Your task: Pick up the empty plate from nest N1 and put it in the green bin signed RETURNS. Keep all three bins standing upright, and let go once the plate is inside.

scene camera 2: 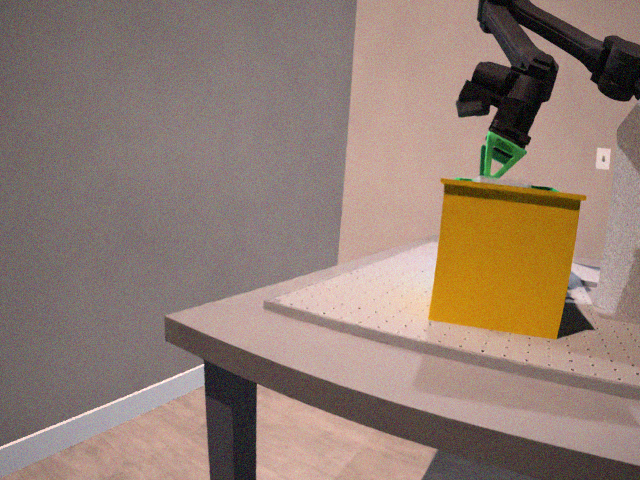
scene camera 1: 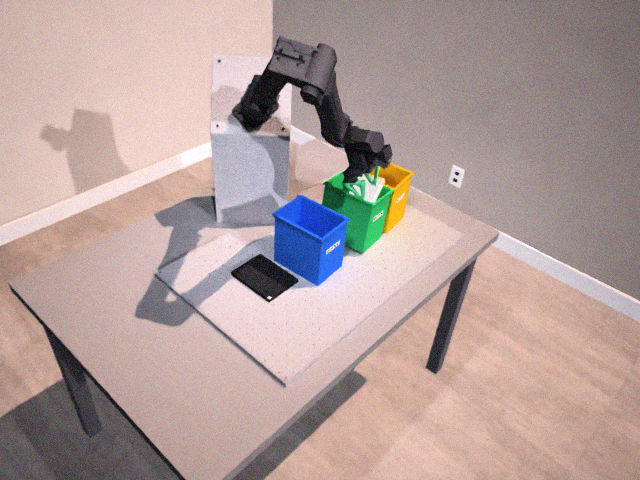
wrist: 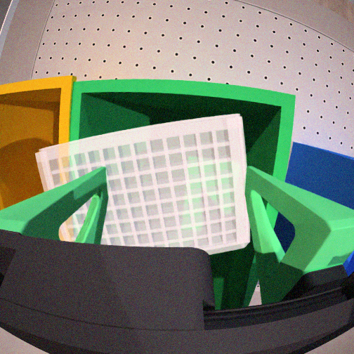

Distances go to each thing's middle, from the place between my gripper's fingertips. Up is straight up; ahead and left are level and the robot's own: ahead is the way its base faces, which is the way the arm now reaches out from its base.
My hand is 80 mm above the green bin [scene camera 1: 366,222] and 40 mm past it. From my hand the other things lie so: yellow bin [scene camera 2: 505,253]: 140 mm to the left, 90 mm below, 30 mm behind; white gridded plate [wrist: 177,184]: 20 mm to the left, 20 mm behind; blue bin [scene camera 1: 309,238]: 200 mm to the right, 90 mm below, 80 mm behind.
